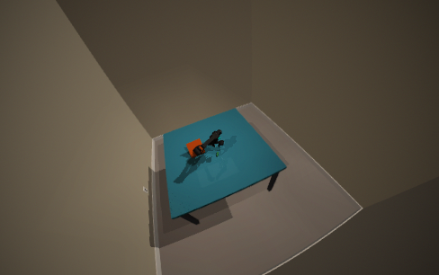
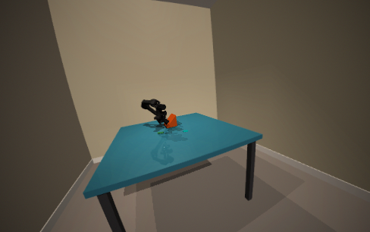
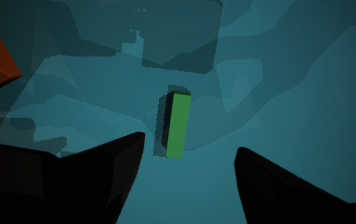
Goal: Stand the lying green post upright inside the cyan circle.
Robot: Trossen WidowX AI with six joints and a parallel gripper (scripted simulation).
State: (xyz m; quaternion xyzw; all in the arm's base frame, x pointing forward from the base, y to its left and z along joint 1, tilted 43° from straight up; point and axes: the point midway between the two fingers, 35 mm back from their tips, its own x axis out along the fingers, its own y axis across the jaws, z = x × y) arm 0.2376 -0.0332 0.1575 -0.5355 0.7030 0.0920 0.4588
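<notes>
My gripper tip is now 11 cm above the green post, 2 cm to the left of it and 2 cm past it. Also, from my gripper tip: cyan circle (23 cm to the left, 11 cm below, 11 cm ahead).
</notes>
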